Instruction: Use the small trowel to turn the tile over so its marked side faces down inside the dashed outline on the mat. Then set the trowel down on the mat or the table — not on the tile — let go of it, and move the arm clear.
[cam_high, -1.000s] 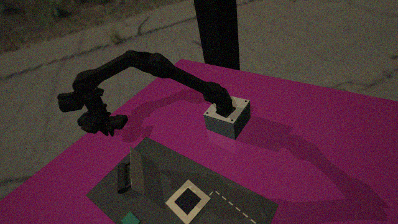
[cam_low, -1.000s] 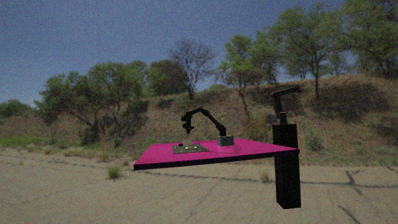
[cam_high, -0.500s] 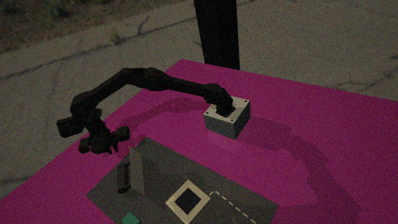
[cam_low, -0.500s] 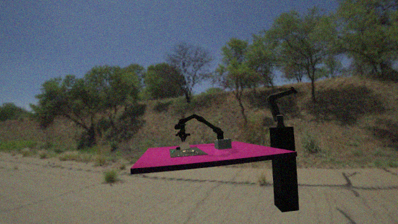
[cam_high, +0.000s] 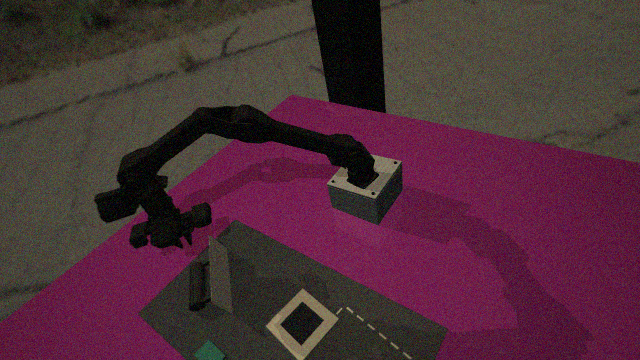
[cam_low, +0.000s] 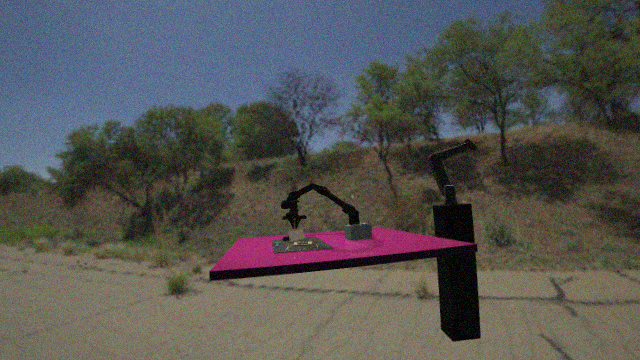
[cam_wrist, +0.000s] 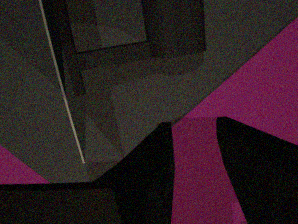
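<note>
Right now the dark trowel is 2 cm ahead of my gripper tip, 11 cm to the left of it and 5 cm below it. Also, from my gripper tip: dark grey mat: 4 cm behind, 29 cm to the left, 10 cm below; tile: 8 cm behind, 35 cm to the left, 7 cm below; teal patch: 10 cm ahead, 30 cm to the left, 7 cm below.
</note>
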